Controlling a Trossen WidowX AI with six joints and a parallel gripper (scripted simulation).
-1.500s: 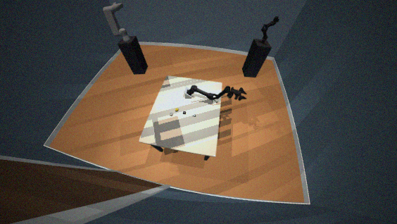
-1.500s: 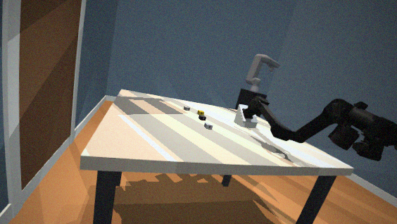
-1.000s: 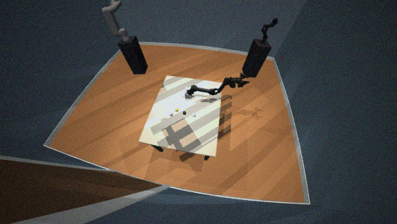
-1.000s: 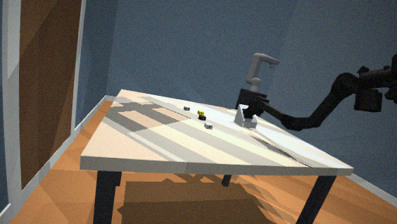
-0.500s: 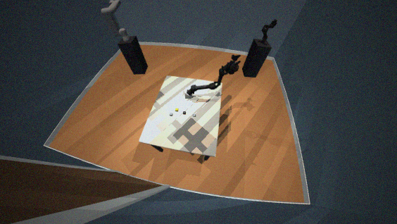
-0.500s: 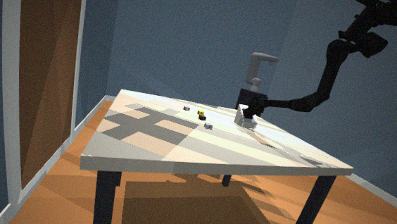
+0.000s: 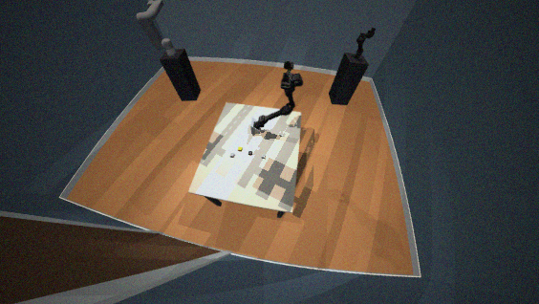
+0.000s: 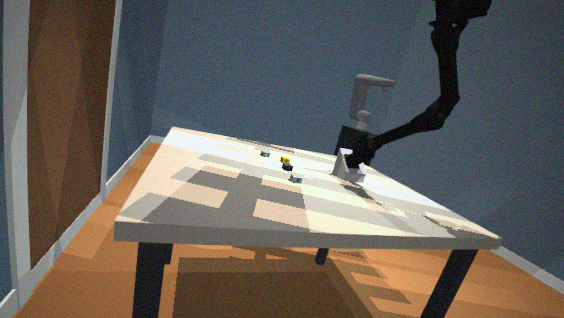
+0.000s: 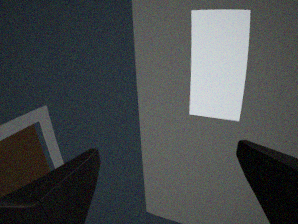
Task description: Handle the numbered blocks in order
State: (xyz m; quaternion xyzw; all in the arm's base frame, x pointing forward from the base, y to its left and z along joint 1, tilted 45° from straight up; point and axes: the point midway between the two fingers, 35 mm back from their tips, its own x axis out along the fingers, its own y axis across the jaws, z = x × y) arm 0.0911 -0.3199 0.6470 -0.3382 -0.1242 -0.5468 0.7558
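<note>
My gripper tip is now 780 mm above the yellow block, 370 mm to the left of it and 100 mm short of it. Also, from my gripper tip: grey block 780 mm below, 430 mm to the right, 170 mm ahead; then black block 780 mm below, 270 mm to the right, 140 mm ahead; then pale block 780 mm below, 170 mm ahead, 140 mm to the right.
</note>
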